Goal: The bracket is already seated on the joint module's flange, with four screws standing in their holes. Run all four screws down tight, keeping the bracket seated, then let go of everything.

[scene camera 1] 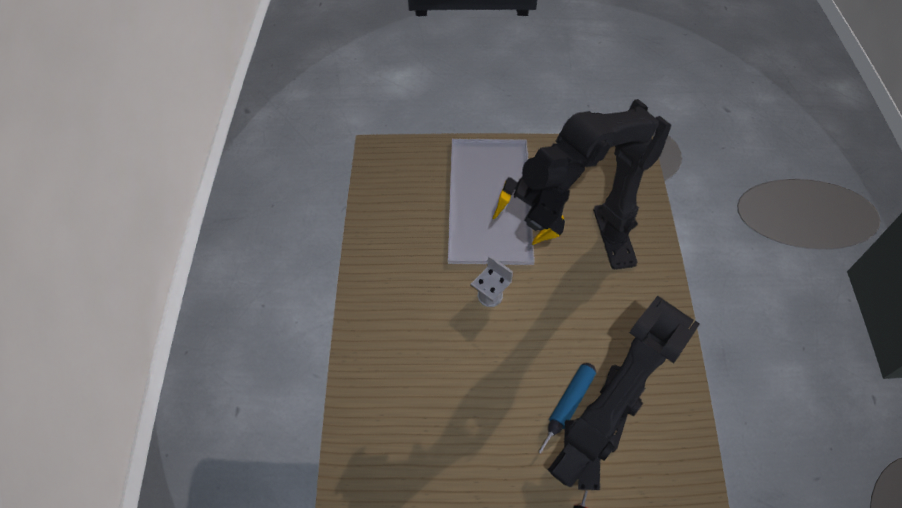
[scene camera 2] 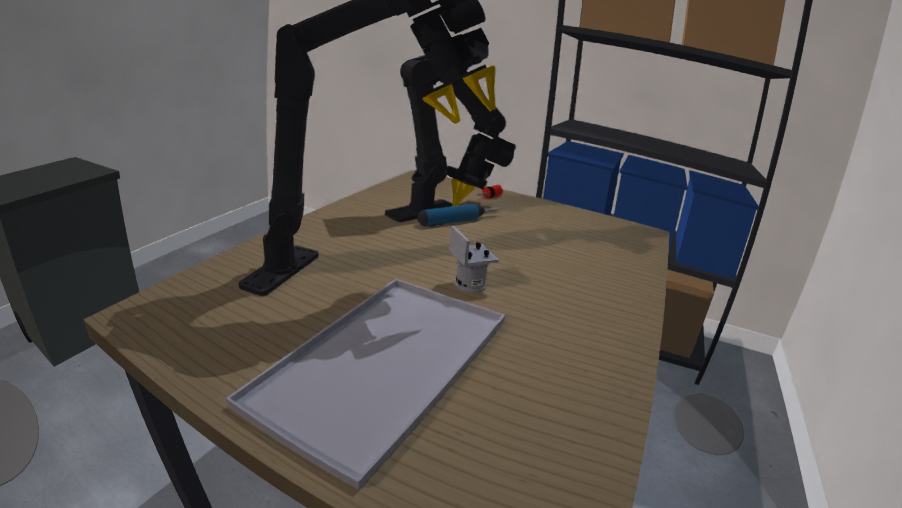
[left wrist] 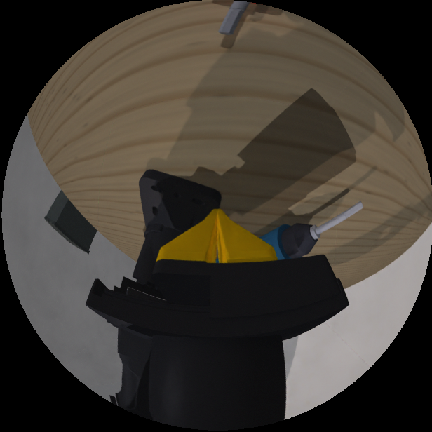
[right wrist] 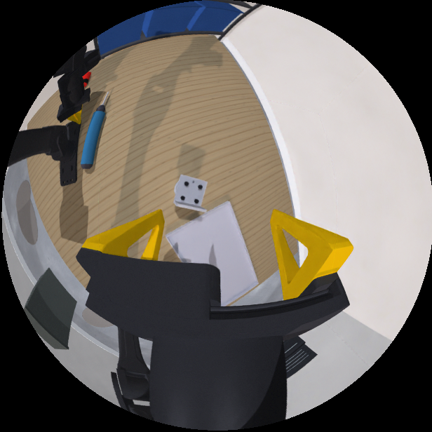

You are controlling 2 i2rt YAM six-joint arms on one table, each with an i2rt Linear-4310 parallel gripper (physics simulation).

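Frame: origin at the left arm's base, x right, y up, z back, level; metres.
Where they show: right gripper, fingertip midpoint: [scene camera 1: 513, 230] [scene camera 2: 474, 116]; right arm's base, link origin: [scene camera 1: 614, 236] [scene camera 2: 280, 271].
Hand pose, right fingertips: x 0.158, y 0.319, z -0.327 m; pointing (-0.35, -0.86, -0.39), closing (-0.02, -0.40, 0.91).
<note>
Things, the pixels of their top centre, and the offset from my right fingertips. "*": a spot on its surface instead.
- blue-handled screwdriver, surface spot: [scene camera 1: 571, 394] * dx -0.178, dy -0.278, dz +0.225 m
- shallow grey tray, top centre: [scene camera 2: 381, 354] [scene camera 1: 490, 195] dx +0.288, dy -0.303, dz -0.151 m
- small red-handled tool, top centre: [scene camera 2: 489, 187] dx -0.412, dy -0.284, dz +0.330 m
The grey joint module with the bracket [scene camera 1: 491, 282] stands on the wooden table just off the tray's corner; four dark screw heads show on its top face in the right wrist view [right wrist: 190, 192]. It also shows in scene camera 2 [scene camera 2: 471, 262]. A blue-handled screwdriver [scene camera 1: 571, 394] lies flat on the table near the left arm. My left gripper [left wrist: 218, 210] is shut, its yellow fingers pressed together with nothing between them; the screwdriver [left wrist: 289, 239] lies just beside them. My right gripper [scene camera 1: 524, 221] is open and empty, held high over the tray.
A shallow grey tray [scene camera 2: 368, 372] lies on the table's near side in scene camera 2. A small red-handled tool [scene camera 2: 491, 189] lies behind the screwdriver. A black shelf with blue bins [scene camera 2: 650, 196] stands beside the table. Both arm bases are bolted to the table.
</note>
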